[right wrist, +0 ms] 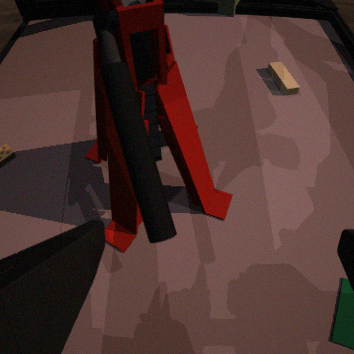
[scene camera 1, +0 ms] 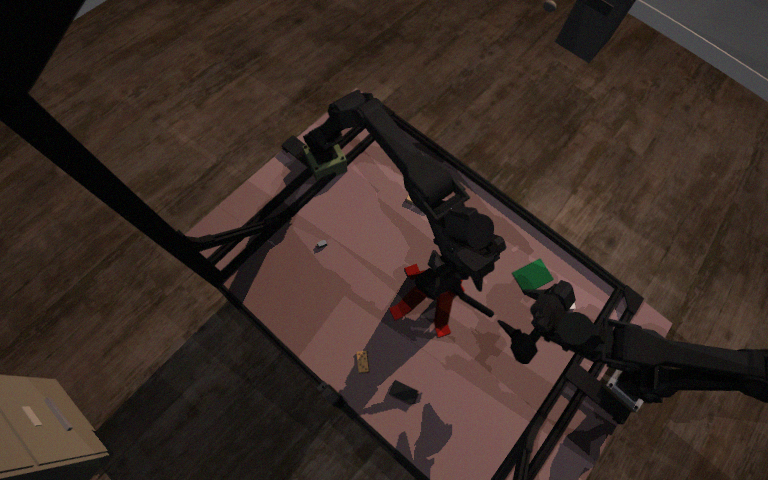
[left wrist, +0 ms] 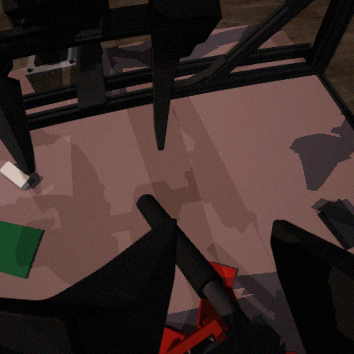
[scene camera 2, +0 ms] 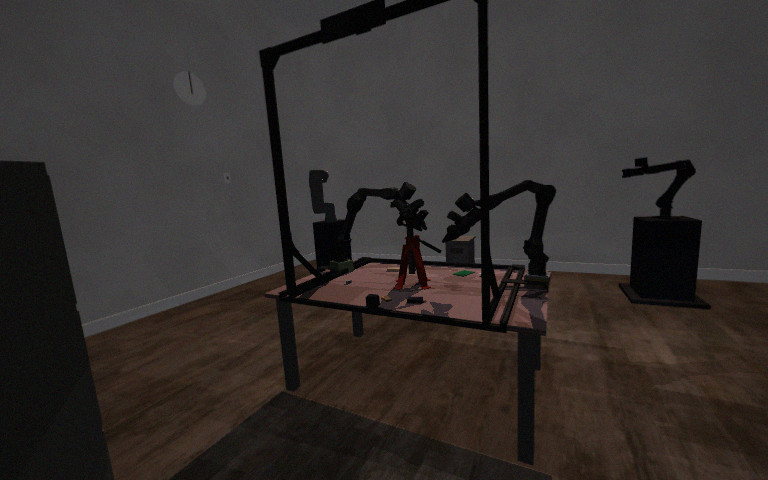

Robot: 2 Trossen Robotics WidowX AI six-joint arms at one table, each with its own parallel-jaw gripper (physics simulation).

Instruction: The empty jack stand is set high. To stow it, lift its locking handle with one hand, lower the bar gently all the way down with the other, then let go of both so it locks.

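Observation:
The red jack stand (scene camera 1: pixel 444 311) (scene camera 2: pixel 419 266) (right wrist: pixel 182 135) stands upright on the table, its bar raised. Its black locking handle (scene camera 1: pixel 475 302) (scene camera 2: pixel 430 246) (left wrist: pixel 187 252) (right wrist: pixel 132 145) slopes down and outward towards the right arm. My left gripper (scene camera 1: pixel 454 274) (scene camera 2: pixel 411 220) (left wrist: pixel 223 230) is at the top of the stand, shut on the bar; the fingers mostly hide the grip. My right gripper (scene camera 1: pixel 513 308) (right wrist: pixel 222 237) is open and empty, just beyond the handle's free end and apart from it. Its open fingers also show in the left wrist view (left wrist: pixel 96 159).
A green sheet (scene camera 1: pixel 532 275) (scene camera 2: pixel 463 273) (left wrist: pixel 17 250) lies near the right gripper. A white block (left wrist: pixel 15 175) lies beside it. A dotted yellow block (scene camera 1: pixel 362 361), a black block (scene camera 1: pixel 403 391) (scene camera 2: pixel 415 300), a wooden block (right wrist: pixel 283 78) and a small pale block (scene camera 1: pixel 321 243) lie around the stand.

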